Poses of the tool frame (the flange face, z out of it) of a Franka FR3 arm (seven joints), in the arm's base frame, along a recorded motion.
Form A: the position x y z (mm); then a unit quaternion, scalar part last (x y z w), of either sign.
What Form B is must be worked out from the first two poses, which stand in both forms.
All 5 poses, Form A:
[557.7 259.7 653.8 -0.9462 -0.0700 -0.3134 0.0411]
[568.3 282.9 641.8 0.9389 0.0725 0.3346 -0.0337]
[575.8 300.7 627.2 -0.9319 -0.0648 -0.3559 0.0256]
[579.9 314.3 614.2 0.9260 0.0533 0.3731 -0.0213]
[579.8 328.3 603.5 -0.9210 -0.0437 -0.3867 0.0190]
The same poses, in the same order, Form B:
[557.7 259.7 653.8 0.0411 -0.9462 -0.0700 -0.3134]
[568.3 282.9 641.8 0.0337 -0.9389 -0.0725 -0.3346]
[575.8 300.7 627.2 0.0256 -0.9319 -0.0648 -0.3559]
[579.9 314.3 614.2 0.0213 -0.9260 -0.0533 -0.3731]
[579.8 328.3 603.5 0.0190 -0.9210 -0.0437 -0.3867]

